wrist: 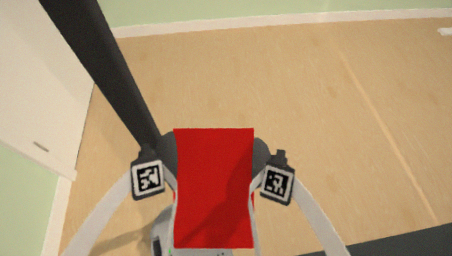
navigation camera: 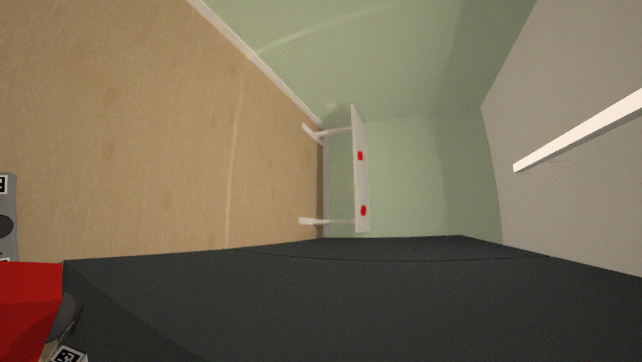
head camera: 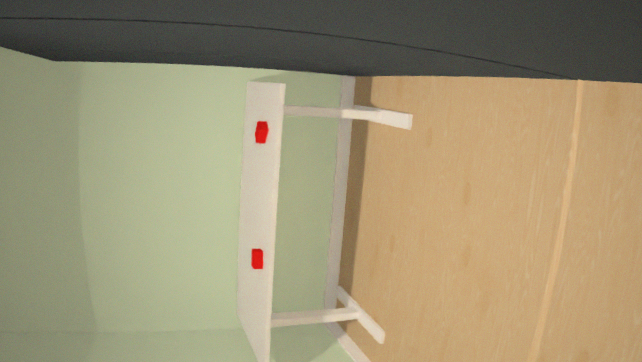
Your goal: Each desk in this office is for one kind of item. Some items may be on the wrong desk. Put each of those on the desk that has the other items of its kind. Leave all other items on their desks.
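Frame: origin at the robot's base, x left, y ahead, z down, level; centimetres.
Seen in the pictures: gripper, fingertip midpoint: (navigation camera: 1, 297).
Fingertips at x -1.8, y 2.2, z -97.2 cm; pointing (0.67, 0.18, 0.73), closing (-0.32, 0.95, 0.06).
A point is followed by its place in that frame.
My gripper (wrist: 212, 151) {x -1.8, y 2.2, z -97.2 cm} is shut on a red block (wrist: 214, 200) (navigation camera: 25, 300) {x -1.6, y 3.4, z -100.3 cm}, with one rounded dark fingertip on each side of it in the wrist view. The block is held above the floor and also shows at the lower left of the navigation view. A white desk (head camera: 258, 200) {x 13.6, y 254.7, z -72.1 cm} (navigation camera: 360, 182) {x 11.7, y 246.8, z -72.1 cm} stands away from me by the green wall, turned sideways in both views. Two small red items lie apart on its top: one (head camera: 261, 132) {x -20.4, y 237.2, z -75.2 cm} (navigation camera: 363, 210) {x -20.3, y 237.4, z -75.2 cm} near one end and another (head camera: 257, 259) {x 43.1, y 244.6, z -74.9 cm} (navigation camera: 360, 155) {x 43.0, y 244.6, z -75.2 cm} toward the other end.
A large dark grey surface (head camera: 200, 42) {x -40.5, y 152.4, z -115.8 cm} (navigation camera: 350, 300) {x -22.8, y 50.6, z -110.2 cm} (wrist: 410, 245) stands close to me. A white panel (wrist: 40, 85) is at the left of the wrist view. A white bar (navigation camera: 580, 132) {x 21.7, y 109.6, z -207.8 cm} crosses the grey surface at the navigation view's right. Wooden floor (head camera: 475, 225) {x 20.2, y 167.6, z -0.1 cm} stretches before the desk.
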